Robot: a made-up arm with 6 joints.
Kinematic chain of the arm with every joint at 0, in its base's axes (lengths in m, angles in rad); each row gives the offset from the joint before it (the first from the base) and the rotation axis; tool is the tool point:
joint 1: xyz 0 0 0.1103 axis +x
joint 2: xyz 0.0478 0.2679 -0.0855 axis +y
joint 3: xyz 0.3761 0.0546 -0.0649 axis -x
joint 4: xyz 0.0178 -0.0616 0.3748 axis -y
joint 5: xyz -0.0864 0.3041 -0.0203 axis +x
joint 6: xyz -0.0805 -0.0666 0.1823 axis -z
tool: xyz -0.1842 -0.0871 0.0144
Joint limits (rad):
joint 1: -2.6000..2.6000
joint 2: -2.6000..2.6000
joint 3: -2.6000..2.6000
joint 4: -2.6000..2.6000
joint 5: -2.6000..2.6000
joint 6: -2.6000..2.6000
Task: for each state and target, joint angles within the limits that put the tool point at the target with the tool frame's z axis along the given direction. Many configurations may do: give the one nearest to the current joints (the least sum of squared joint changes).
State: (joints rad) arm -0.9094 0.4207 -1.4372 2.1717 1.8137 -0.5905
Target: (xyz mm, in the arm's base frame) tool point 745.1 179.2 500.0 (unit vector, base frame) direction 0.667 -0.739 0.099
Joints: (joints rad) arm -0.6058 -0.2461 -1.4545 2.3889 2.5409 -0.6968
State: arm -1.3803 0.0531 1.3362 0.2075 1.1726 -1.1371
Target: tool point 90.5 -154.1 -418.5 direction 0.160 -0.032 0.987
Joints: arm -1.3215 0.6444 0.6650 0.0006 1.9666 -0.7452
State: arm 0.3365 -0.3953 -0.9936 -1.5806 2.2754 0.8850
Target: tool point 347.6 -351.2 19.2 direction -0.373 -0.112 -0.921
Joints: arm 0.0581 0.3237 -1.3819 -1.2293 1.6380 0.9602
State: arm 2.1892 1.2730 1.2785 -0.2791 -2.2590 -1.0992
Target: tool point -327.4 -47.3 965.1 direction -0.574 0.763 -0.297
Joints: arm 2.1723 1.0218 1.2916 0.1097 -2.6000 -0.4626
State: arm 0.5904 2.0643 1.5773 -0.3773 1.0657 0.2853
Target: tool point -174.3 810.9 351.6 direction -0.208 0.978 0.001
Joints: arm 0.2019 2.6000 1.9392 -0.3093 0.4127 -0.2314
